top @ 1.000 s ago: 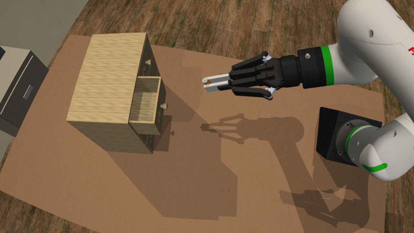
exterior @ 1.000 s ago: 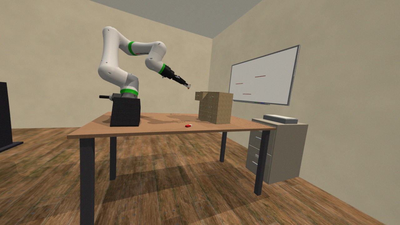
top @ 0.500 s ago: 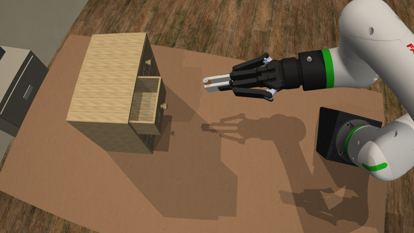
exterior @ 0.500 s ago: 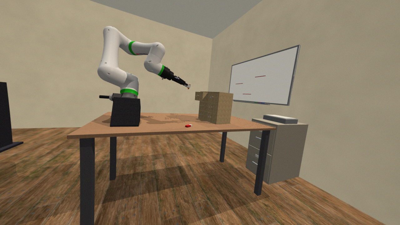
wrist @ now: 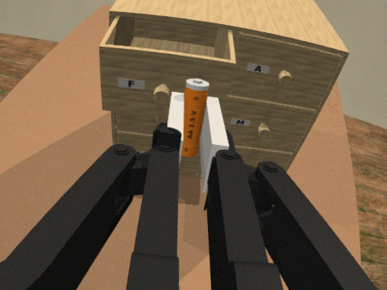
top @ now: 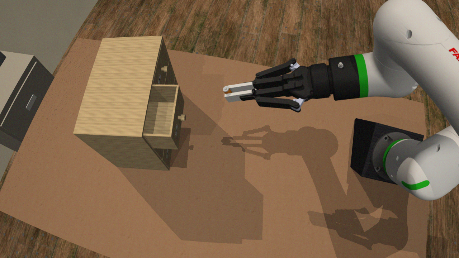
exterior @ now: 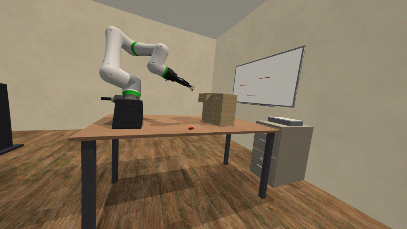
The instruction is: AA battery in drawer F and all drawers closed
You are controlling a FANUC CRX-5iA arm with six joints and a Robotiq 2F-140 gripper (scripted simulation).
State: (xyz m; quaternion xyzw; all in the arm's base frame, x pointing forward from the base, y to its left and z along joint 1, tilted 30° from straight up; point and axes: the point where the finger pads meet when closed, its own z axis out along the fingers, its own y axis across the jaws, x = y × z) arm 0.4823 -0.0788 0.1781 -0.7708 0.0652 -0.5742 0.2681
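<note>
My gripper is now 23 cm short of the drawer, 8 cm to the right of it and 11 cm above it. The rest, counted from my hand: eraser 3 cm behind, 22 cm to the right, 34 cm below; then orange AA battery 2 cm ahead, 1 cm to the left, 1 cm below.
</note>
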